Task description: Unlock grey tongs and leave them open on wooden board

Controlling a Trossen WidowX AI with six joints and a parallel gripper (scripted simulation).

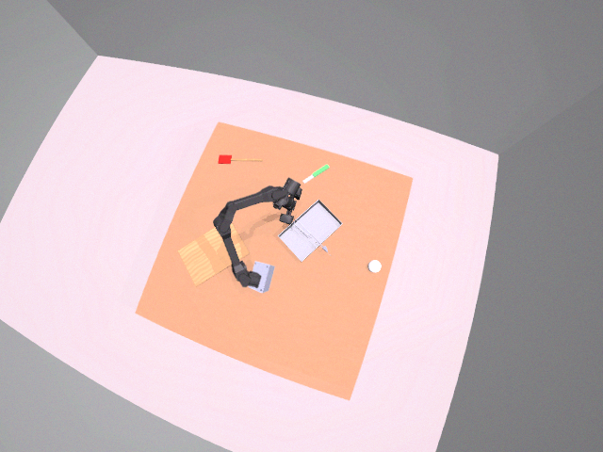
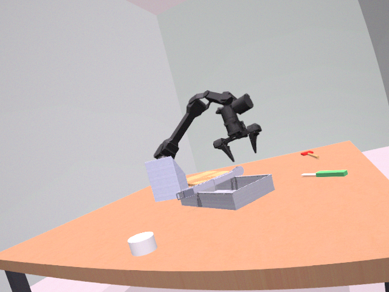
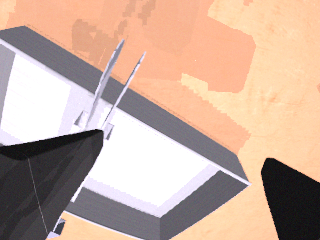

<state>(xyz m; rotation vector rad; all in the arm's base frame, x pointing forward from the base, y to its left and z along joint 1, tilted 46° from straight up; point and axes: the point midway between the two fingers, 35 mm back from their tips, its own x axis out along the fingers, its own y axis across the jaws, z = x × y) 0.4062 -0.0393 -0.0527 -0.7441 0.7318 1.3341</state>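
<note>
Right now my gripper tip is 8 cm past the grey roasting tin, 10 cm to the left of it and 9 cm above it. From my gripper tip the other things lie so: wooden board (35 cm behind, 39 cm to the left, 11 cm below); white cylinder (16 cm behind, 49 cm to the right, 10 cm below).
</note>
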